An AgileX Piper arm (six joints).
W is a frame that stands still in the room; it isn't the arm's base.
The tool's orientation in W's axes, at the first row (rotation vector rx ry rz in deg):
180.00, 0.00, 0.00
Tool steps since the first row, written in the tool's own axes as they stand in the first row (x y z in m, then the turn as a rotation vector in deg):
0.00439, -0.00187, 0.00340, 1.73, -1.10, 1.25
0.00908, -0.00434, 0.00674, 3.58, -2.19, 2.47
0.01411, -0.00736, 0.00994, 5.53, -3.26, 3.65
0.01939, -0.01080, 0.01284, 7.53, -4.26, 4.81
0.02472, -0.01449, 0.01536, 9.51, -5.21, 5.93
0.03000, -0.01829, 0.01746, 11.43, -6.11, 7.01
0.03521, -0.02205, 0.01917, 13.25, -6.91, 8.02
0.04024, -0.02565, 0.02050, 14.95, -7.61, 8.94
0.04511, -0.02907, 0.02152, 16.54, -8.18, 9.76
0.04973, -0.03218, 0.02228, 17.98, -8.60, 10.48
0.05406, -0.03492, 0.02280, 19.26, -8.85, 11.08
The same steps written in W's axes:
0.00439, 0.00187, -0.00340, 1.73, 1.10, -1.25
0.00908, 0.00434, -0.00674, 3.58, 2.19, -2.47
0.01411, 0.00736, -0.00994, 5.53, 3.26, -3.65
0.01939, 0.01080, -0.01284, 7.53, 4.26, -4.81
0.02472, 0.01449, -0.01536, 9.51, 5.21, -5.93
0.03000, 0.01829, -0.01746, 11.43, 6.11, -7.01
0.03521, 0.02205, -0.01917, 13.25, 6.91, -8.02
0.04024, 0.02565, -0.02050, 14.95, 7.61, -8.94
0.04511, 0.02907, -0.02152, 16.54, 8.18, -9.76
0.04973, 0.03218, -0.02228, 17.98, 8.60, -10.48
0.05406, 0.03492, -0.02280, 19.26, 8.85, -11.08

